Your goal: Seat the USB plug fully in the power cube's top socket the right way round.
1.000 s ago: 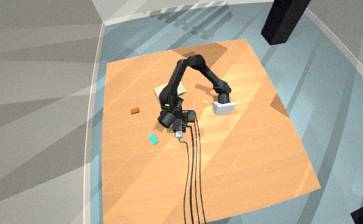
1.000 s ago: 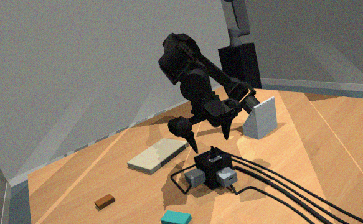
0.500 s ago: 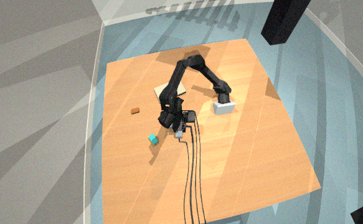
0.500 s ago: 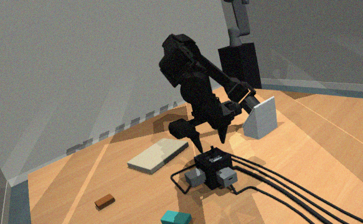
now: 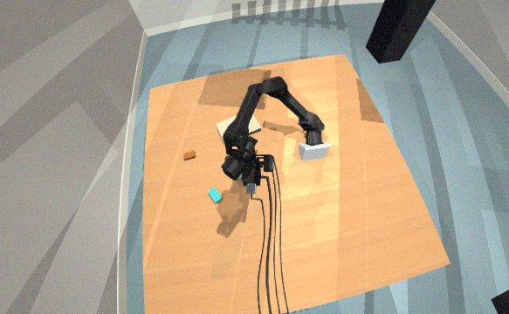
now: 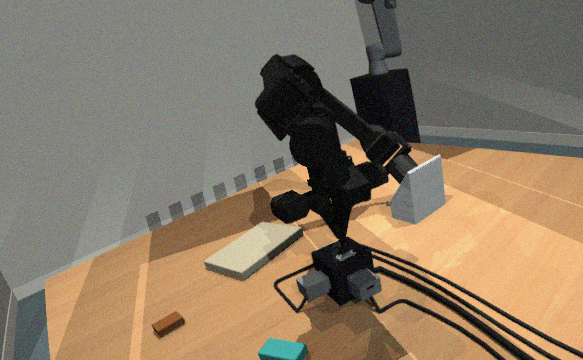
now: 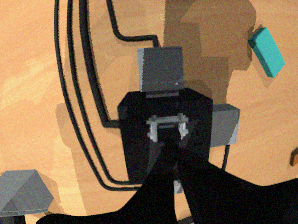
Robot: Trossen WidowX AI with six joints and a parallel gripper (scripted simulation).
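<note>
My gripper tip is now 10 mm to the right of the USB socket and 40 mm above it. From my gripper tip the other things lie so: cream slab (300 mm to the right, 100 mm below); then brown block (280 mm ahead, 210 mm to the right, 100 mm below); then teal block (180 mm ahead, 30 mm to the left, 100 mm below).
</note>
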